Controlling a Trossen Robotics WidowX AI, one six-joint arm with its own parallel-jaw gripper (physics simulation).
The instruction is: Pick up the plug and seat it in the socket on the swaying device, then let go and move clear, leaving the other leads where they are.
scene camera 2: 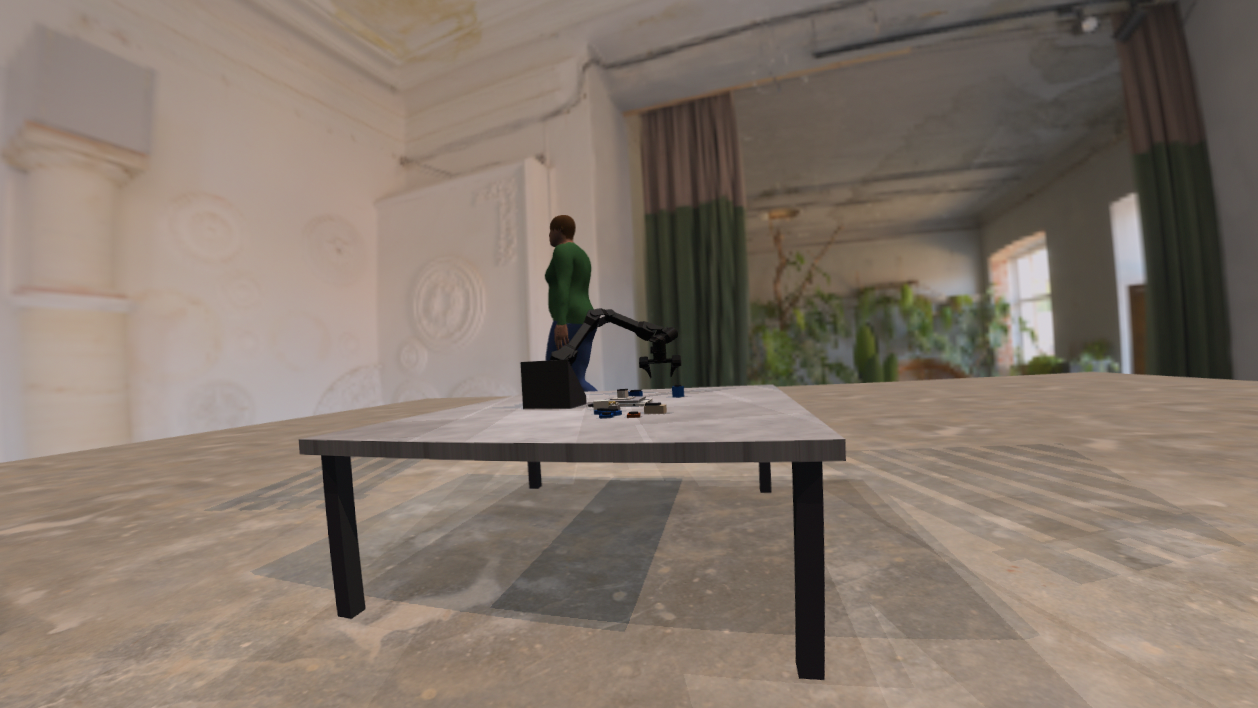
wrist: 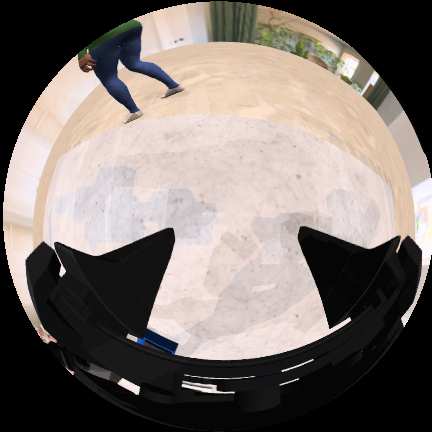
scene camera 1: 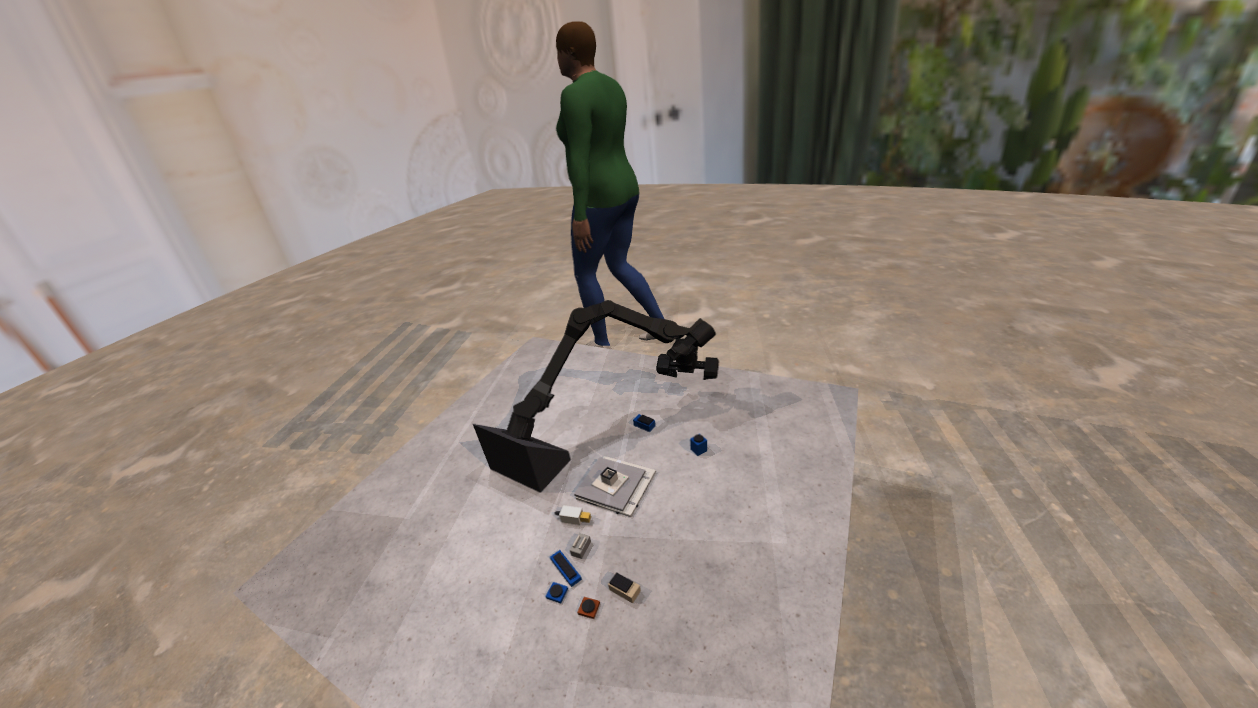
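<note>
A white block with a yellow tip [scene camera 1: 573, 515], which looks like the plug, lies on the table beside the device. The device [scene camera 1: 594, 494] is a stack of flat grey and white plates. A small dark-rimmed square socket [scene camera 1: 609, 476] [scene camera 2: 622, 392] stands on top of it. My gripper [scene camera 1: 688, 370] [scene camera 2: 660, 369] [wrist: 238, 233] is open and empty, high above the table and beyond the device in the scene camera 1 view. The plug cannot be made out in the wrist view, where the gripper body hides the bottom part.
Blue blocks [scene camera 1: 644, 422] [scene camera 1: 698, 444] stand beyond the device. A grey connector [scene camera 1: 580, 545], a tan-and-black block [scene camera 1: 624, 587], a long blue piece [scene camera 1: 565, 567], a blue square [scene camera 1: 556, 592] and an orange square [scene camera 1: 588, 607] lie near the plug. A person [scene camera 1: 600, 140] [scene camera 2: 570, 281] [wrist: 117, 60] is behind the table.
</note>
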